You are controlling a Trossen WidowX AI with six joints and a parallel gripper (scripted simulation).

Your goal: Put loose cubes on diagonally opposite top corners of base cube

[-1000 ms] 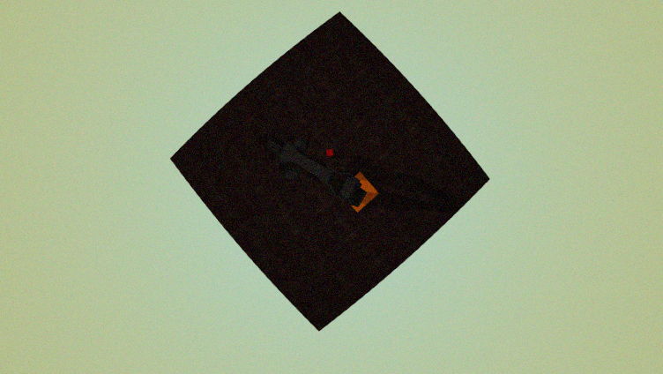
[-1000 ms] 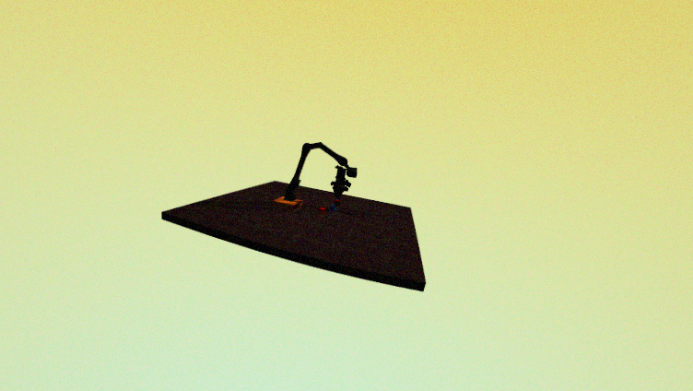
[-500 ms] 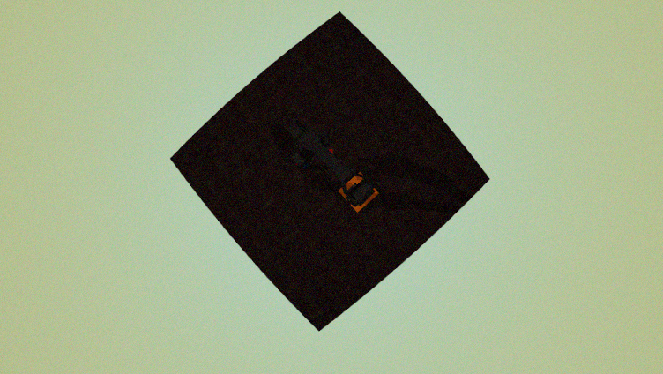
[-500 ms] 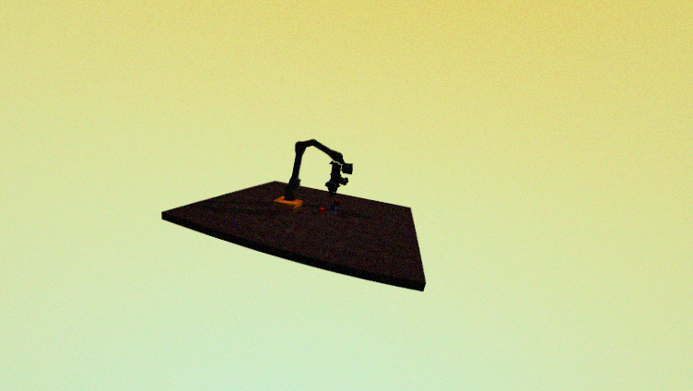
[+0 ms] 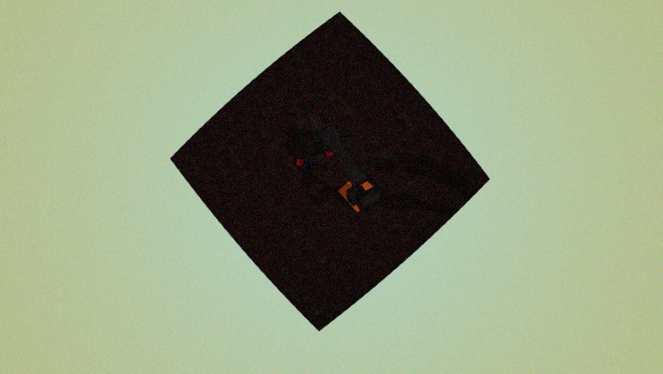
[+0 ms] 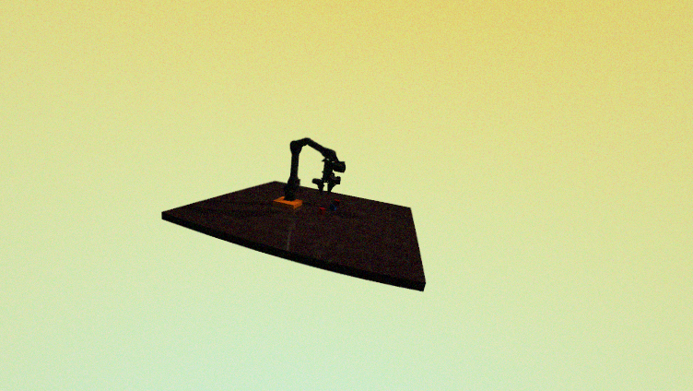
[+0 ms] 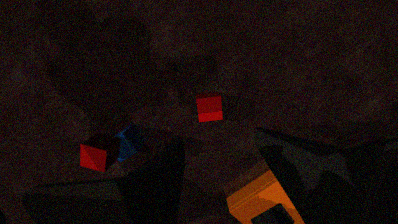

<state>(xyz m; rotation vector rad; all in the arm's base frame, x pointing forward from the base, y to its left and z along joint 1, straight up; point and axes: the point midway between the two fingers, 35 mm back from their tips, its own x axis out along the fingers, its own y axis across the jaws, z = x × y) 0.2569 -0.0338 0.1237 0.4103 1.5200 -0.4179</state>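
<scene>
Right now the blue cube is 30 mm ahead of my gripper tip, 140 mm to the left of it and 100 mm below it.
</scene>
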